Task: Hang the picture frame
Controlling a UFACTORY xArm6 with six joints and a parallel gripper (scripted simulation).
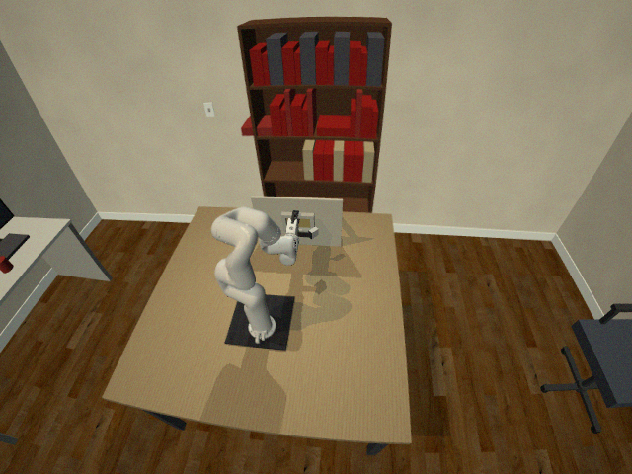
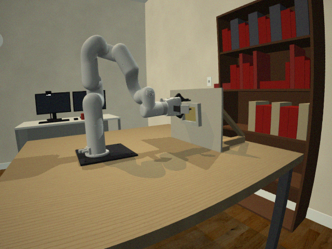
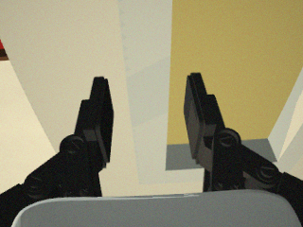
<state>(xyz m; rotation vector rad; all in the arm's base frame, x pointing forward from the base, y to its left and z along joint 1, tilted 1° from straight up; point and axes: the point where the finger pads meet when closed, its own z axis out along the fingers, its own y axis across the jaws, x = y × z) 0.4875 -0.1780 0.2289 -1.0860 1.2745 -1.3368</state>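
Right now the picture frame is 50 mm below my hand, 20 mm ahead of it and 10 mm to the right of it. Also, from my hand: grey wall board 70 mm below, 40 mm ahead, 10 mm to the right.
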